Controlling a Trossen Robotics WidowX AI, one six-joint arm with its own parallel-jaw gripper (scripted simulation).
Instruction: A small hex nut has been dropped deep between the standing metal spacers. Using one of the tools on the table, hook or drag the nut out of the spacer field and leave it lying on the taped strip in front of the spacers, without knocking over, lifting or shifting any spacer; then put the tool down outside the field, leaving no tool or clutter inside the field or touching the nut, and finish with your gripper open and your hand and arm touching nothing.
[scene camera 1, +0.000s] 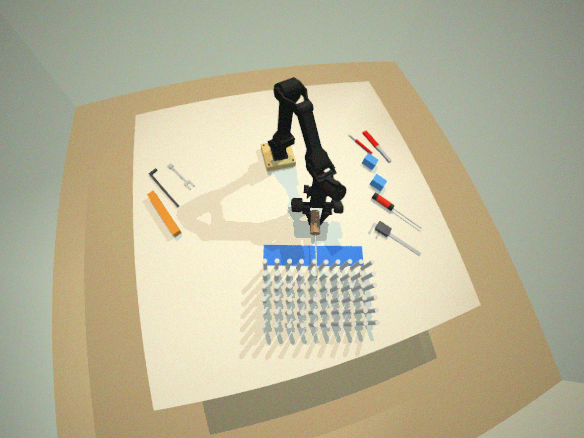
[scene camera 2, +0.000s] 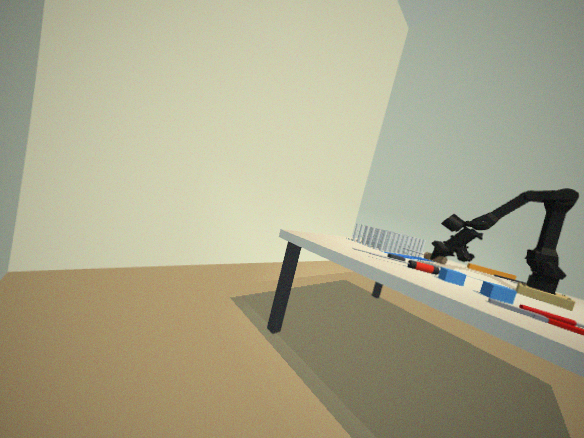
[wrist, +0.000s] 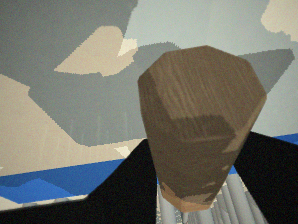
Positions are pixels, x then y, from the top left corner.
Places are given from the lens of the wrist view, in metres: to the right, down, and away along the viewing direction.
my gripper (wrist: 187, 140): 0.02, 0.01, 0.11
wooden-handled hook tool (wrist: 198, 105): 0.01, 0.00, 0.06
